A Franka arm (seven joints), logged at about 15 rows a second.
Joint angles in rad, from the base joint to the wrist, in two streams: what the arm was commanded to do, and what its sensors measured. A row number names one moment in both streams.
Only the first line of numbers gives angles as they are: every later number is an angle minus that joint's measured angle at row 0.
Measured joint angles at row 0:
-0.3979 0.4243 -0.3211 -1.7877 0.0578 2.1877 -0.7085
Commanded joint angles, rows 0 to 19:
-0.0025 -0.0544 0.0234 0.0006 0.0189 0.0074 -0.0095
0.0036 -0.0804 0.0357 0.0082 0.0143 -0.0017 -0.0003
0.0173 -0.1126 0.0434 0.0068 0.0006 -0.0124 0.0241
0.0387 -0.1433 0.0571 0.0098 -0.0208 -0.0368 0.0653
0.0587 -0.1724 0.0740 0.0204 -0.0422 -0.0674 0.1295
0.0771 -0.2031 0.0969 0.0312 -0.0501 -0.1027 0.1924
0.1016 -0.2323 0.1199 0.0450 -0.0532 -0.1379 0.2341
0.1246 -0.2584 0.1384 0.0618 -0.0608 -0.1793 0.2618
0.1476 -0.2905 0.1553 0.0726 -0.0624 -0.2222 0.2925
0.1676 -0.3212 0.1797 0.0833 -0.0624 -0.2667 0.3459
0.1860 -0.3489 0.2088 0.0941 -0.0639 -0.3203 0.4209
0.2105 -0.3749 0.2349 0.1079 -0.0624 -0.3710 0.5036
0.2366 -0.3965 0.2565 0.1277 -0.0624 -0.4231 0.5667
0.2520 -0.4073 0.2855 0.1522 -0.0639 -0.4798 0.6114
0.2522 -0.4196 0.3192 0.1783 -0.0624 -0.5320 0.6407
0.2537 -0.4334 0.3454 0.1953 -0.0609 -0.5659 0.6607
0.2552 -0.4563 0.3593 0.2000 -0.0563 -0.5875 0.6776
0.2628 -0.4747 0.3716 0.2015 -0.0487 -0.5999 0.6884
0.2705 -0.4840 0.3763 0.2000 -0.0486 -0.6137 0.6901
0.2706 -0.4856 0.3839 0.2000 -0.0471 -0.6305 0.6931
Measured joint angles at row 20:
0.2621 -0.4642 0.3742 0.1924 -0.0448 -0.5810 0.6642
